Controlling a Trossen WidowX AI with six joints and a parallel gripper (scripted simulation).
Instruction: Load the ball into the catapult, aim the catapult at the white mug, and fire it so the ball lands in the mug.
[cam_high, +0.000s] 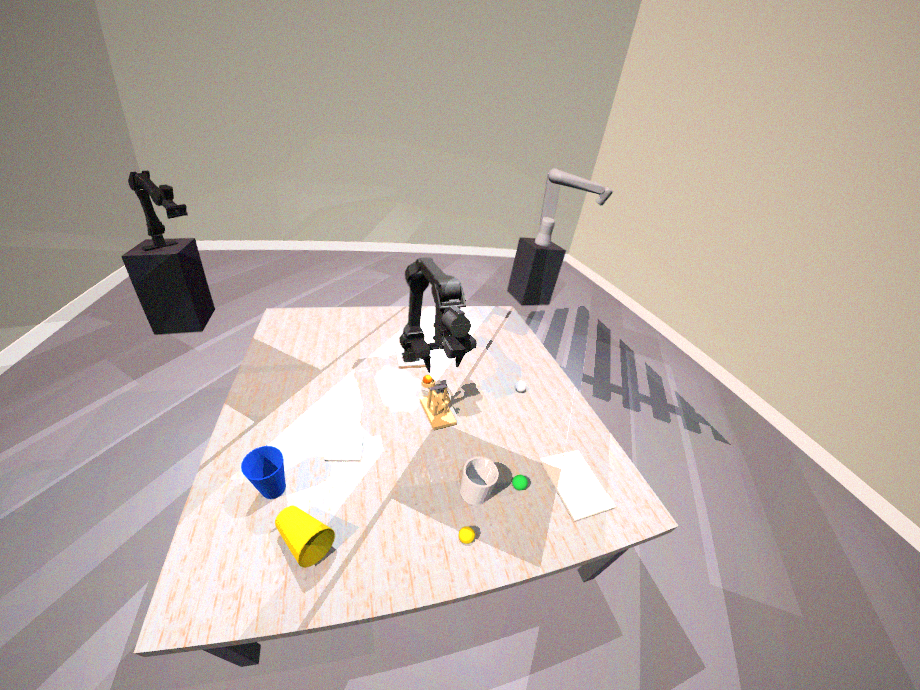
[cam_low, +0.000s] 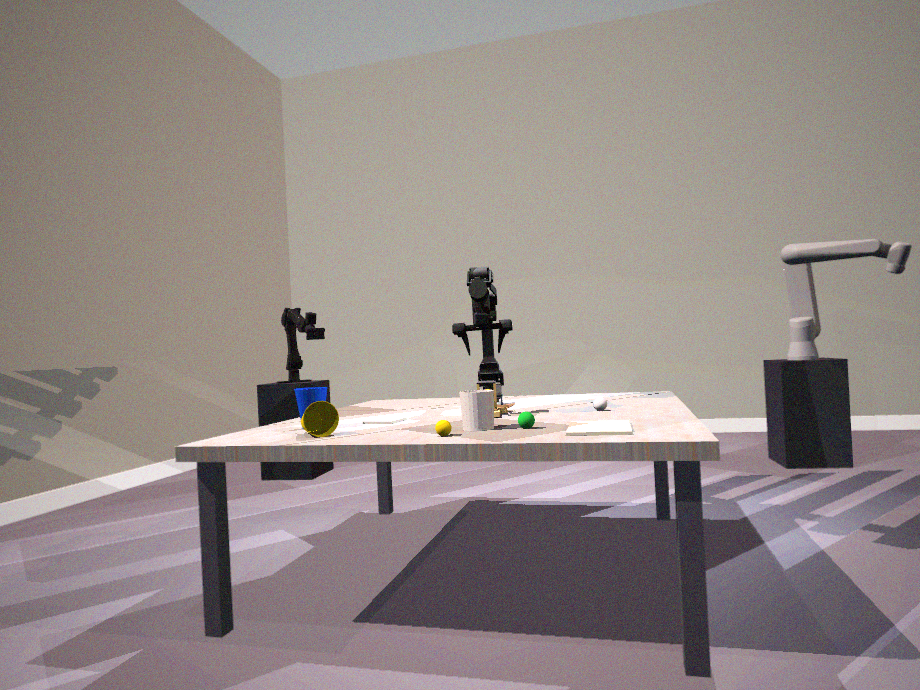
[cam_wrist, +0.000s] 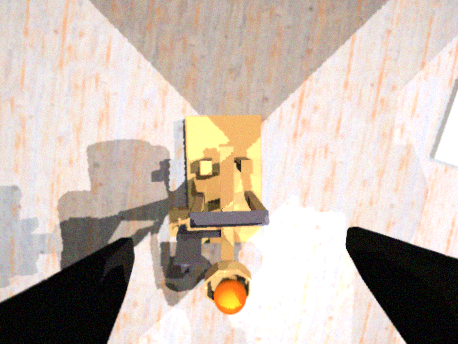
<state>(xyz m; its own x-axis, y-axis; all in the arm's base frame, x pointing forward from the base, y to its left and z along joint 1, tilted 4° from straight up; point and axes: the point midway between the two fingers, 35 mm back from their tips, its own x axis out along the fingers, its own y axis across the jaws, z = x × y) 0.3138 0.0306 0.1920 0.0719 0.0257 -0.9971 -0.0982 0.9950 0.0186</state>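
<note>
My gripper tip is now 130 mm above the orange ball, 110 mm past it and 10 mm to the left of it. Round my gripper tip: white ball (350 mm to the left, 170 mm below, 50 mm behind); white mug (310 mm ahead, 160 mm below, 20 mm to the left); wooden catapult (140 mm below, 40 mm behind, 10 mm to the left).
</note>
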